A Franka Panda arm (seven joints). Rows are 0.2 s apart.
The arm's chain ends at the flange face. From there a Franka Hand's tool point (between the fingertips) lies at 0.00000 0.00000 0.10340 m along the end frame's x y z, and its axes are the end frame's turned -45 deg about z.
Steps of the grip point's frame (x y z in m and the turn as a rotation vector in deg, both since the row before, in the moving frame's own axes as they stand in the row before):
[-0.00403, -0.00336, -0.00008, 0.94, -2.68, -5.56]
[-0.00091, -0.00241, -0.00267, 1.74, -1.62, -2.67]
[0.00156, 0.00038, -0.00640, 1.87, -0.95, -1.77]
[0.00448, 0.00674, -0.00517, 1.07, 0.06, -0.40]
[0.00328, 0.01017, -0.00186, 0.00, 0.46, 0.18]
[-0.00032, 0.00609, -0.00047, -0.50, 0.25, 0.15]
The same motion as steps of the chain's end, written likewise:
[-0.00072, -0.00197, 0.00005, -1.23, -2.56, -5.56]
[0.00194, -0.00101, -0.00258, 0.08, -2.38, -2.67]
[0.00499, 0.00028, -0.00633, 0.65, -1.99, -1.77]
[0.00923, 0.00304, -0.00515, 0.80, -0.71, -0.40]
[0.00892, 0.00546, -0.00186, 0.33, 0.33, 0.18]
[0.00312, 0.00421, -0.00047, -0.18, 0.53, 0.15]

